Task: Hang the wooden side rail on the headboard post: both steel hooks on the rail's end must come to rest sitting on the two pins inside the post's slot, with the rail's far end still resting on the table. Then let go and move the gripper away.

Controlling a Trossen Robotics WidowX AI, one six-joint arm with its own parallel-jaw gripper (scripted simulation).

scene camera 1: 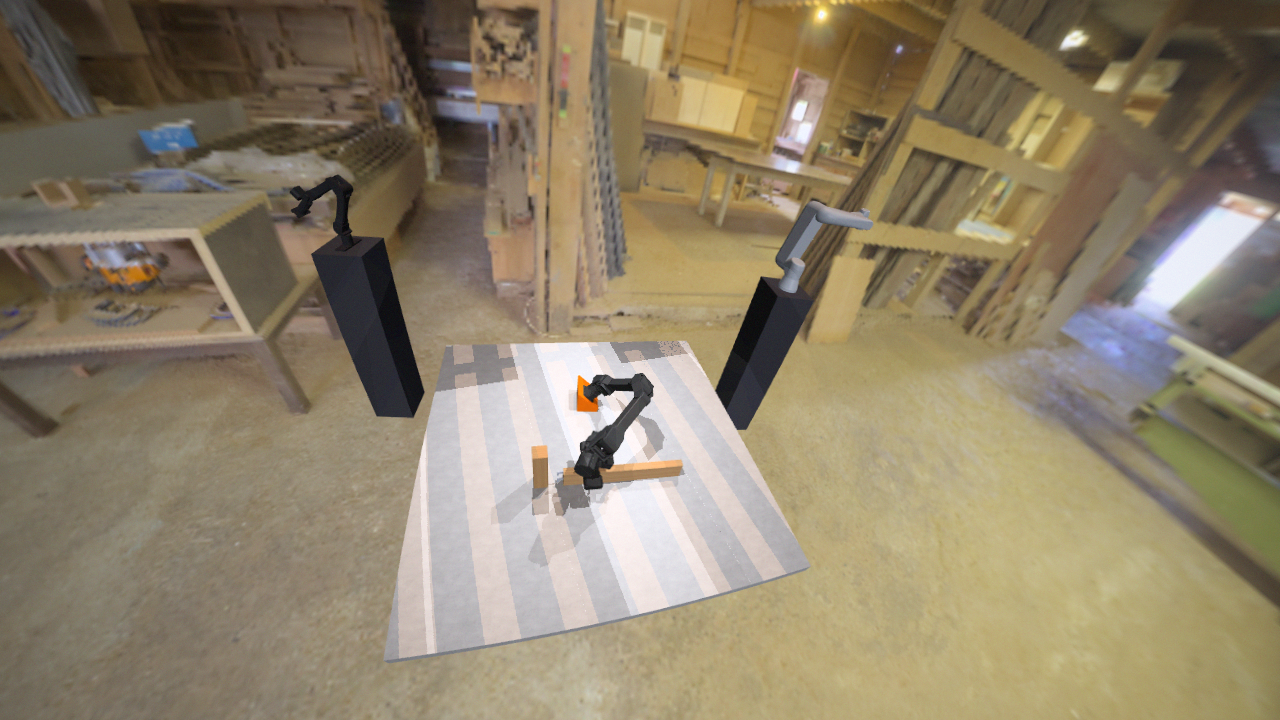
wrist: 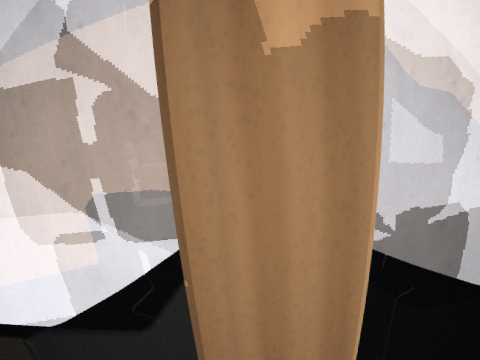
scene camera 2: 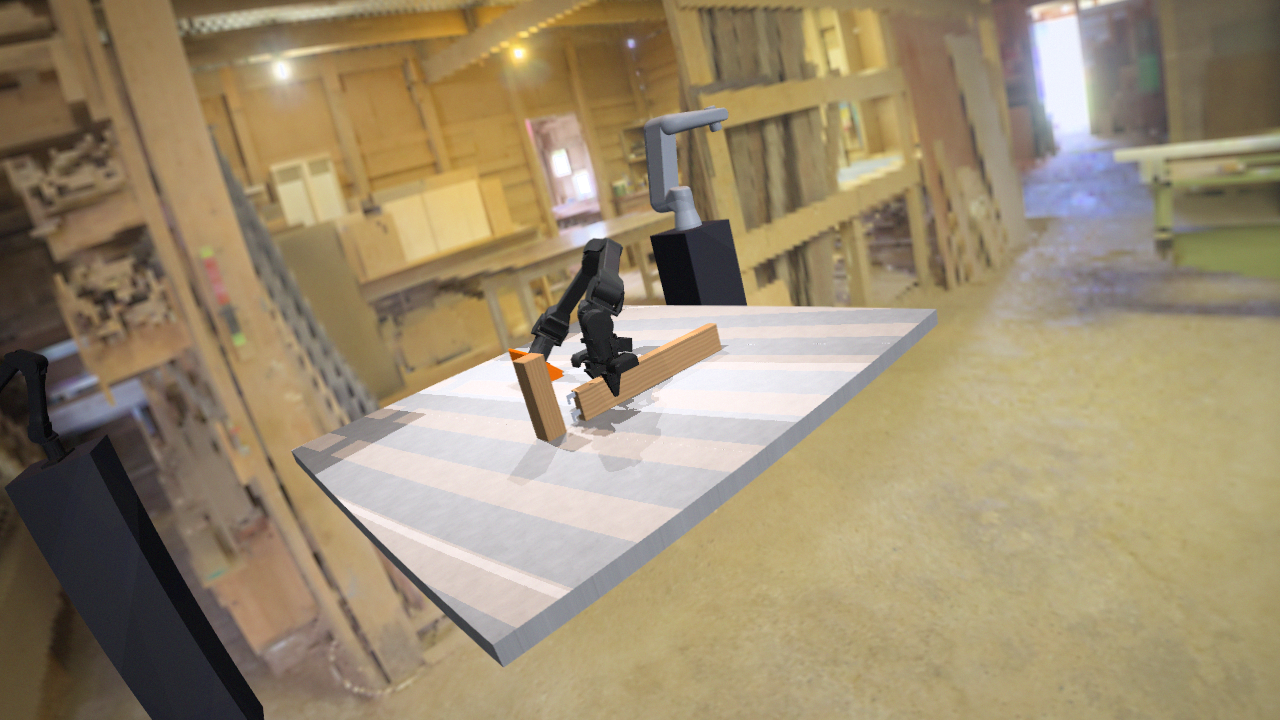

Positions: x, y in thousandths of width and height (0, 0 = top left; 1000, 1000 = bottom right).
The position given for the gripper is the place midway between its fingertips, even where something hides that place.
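Wooden side rail (scene camera 1: 488, 656), (scene camera 2: 464, 552), (wrist: 568, 346). Headboard post (scene camera 2: 417, 523). The gripper (scene camera 2: 479, 549), (wrist: 536, 671) is visible as well.
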